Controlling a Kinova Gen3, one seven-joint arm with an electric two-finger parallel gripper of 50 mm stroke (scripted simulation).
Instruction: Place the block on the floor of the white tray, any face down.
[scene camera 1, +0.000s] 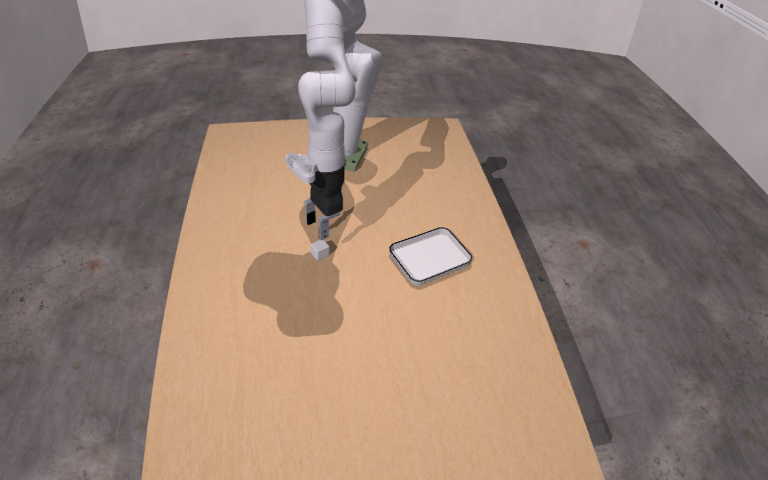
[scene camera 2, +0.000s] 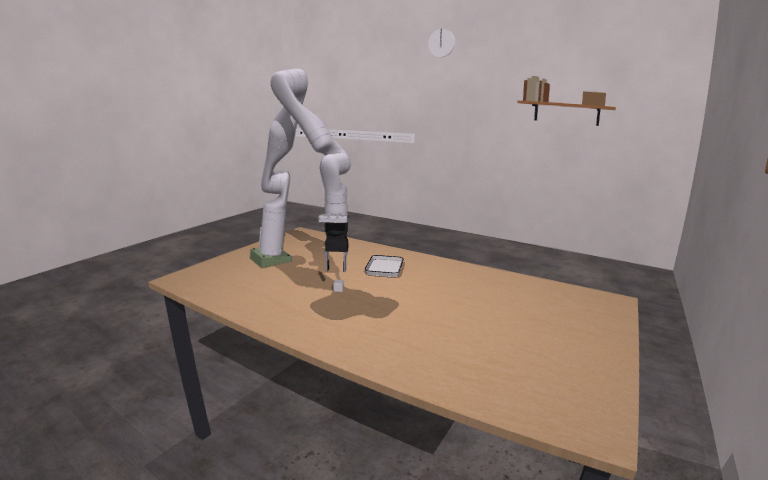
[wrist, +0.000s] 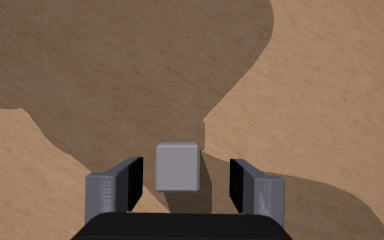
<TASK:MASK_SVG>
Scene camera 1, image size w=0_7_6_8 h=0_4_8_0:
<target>gripper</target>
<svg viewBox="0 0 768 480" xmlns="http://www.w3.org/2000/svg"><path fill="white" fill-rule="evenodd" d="M345 168L333 174L315 173L315 181L309 183L311 186L310 199L304 201L306 224L308 226L316 222L316 205L324 214L319 217L320 241L329 237L329 219L340 215L340 211L343 210L341 190L344 183Z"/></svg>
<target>white tray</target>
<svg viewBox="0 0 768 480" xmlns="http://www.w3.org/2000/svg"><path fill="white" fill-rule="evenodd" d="M449 229L439 227L390 245L390 256L413 285L425 284L465 268L471 262L472 255Z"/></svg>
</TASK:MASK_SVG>
